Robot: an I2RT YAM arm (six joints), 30 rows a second.
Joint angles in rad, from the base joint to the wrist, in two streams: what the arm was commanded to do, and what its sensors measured. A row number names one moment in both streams.
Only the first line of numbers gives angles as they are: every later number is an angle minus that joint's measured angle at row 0.
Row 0, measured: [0.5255, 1.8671, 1.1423, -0.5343, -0.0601, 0.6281]
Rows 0 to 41, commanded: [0.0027, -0.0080, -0.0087, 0.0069, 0.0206, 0.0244]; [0.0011, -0.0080, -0.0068, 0.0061, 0.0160, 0.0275]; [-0.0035, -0.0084, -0.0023, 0.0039, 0.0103, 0.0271]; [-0.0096, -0.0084, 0.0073, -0.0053, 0.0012, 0.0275]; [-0.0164, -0.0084, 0.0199, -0.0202, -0.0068, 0.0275]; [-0.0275, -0.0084, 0.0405, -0.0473, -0.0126, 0.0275]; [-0.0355, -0.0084, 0.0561, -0.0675, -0.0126, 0.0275]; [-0.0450, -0.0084, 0.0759, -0.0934, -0.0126, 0.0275]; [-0.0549, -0.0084, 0.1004, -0.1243, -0.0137, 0.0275]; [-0.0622, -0.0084, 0.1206, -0.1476, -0.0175, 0.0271]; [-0.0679, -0.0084, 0.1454, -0.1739, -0.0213, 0.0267]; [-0.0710, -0.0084, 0.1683, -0.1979, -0.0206, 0.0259]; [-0.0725, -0.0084, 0.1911, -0.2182, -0.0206, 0.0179]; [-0.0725, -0.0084, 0.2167, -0.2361, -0.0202, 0.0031]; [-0.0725, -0.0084, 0.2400, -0.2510, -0.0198, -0.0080]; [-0.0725, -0.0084, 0.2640, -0.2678, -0.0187, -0.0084]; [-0.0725, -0.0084, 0.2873, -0.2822, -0.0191, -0.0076]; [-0.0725, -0.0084, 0.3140, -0.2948, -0.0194, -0.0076]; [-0.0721, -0.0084, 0.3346, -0.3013, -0.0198, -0.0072]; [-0.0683, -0.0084, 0.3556, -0.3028, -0.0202, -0.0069]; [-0.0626, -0.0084, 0.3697, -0.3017, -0.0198, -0.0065]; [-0.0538, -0.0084, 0.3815, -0.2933, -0.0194, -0.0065]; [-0.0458, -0.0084, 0.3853, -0.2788, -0.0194, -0.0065]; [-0.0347, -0.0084, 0.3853, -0.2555, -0.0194, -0.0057]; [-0.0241, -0.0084, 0.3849, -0.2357, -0.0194, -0.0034]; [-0.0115, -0.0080, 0.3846, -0.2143, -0.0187, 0.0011]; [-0.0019, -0.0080, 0.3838, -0.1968, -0.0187, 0.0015]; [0.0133, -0.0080, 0.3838, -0.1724, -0.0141, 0.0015]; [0.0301, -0.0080, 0.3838, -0.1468, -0.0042, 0.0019]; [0.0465, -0.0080, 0.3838, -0.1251, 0.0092, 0.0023]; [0.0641, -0.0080, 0.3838, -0.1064, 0.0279, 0.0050]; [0.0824, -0.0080, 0.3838, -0.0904, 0.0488, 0.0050]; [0.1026, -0.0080, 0.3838, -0.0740, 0.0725, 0.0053]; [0.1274, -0.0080, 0.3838, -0.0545, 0.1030, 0.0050]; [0.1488, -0.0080, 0.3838, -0.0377, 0.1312, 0.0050]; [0.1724, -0.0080, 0.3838, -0.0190, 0.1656, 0.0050]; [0.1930, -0.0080, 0.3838, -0.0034, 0.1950, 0.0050]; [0.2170, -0.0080, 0.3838, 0.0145, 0.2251, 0.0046]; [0.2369, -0.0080, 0.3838, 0.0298, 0.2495, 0.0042]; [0.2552, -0.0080, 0.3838, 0.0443, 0.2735, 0.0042]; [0.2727, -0.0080, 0.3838, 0.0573, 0.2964, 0.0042]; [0.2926, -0.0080, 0.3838, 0.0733, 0.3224, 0.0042]
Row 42, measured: [0.2552, 0.0004, 0.3601, 0.0470, 0.2014, 0.0008]
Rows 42 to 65, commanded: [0.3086, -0.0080, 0.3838, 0.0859, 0.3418, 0.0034]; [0.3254, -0.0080, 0.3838, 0.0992, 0.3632, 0.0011]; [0.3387, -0.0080, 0.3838, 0.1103, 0.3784, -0.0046]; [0.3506, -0.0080, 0.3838, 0.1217, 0.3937, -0.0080]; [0.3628, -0.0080, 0.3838, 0.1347, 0.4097, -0.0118]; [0.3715, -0.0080, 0.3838, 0.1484, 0.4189, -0.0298]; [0.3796, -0.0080, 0.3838, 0.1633, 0.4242, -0.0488]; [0.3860, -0.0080, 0.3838, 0.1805, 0.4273, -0.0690]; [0.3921, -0.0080, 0.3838, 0.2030, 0.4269, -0.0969]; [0.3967, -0.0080, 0.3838, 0.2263, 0.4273, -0.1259]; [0.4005, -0.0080, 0.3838, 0.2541, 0.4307, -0.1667]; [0.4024, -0.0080, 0.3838, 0.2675, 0.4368, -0.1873]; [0.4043, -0.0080, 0.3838, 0.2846, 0.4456, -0.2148]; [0.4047, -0.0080, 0.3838, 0.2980, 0.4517, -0.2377]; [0.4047, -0.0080, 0.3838, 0.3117, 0.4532, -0.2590]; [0.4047, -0.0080, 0.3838, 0.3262, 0.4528, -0.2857]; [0.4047, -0.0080, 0.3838, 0.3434, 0.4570, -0.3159]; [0.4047, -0.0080, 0.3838, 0.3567, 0.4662, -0.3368]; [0.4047, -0.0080, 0.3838, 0.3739, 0.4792, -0.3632]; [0.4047, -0.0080, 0.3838, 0.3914, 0.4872, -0.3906]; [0.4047, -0.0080, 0.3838, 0.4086, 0.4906, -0.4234]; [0.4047, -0.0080, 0.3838, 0.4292, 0.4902, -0.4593]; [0.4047, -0.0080, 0.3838, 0.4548, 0.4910, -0.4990]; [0.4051, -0.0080, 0.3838, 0.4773, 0.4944, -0.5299]
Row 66, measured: [0.3998, 0.0004, 0.3601, 0.4323, 0.4608, -0.3800]
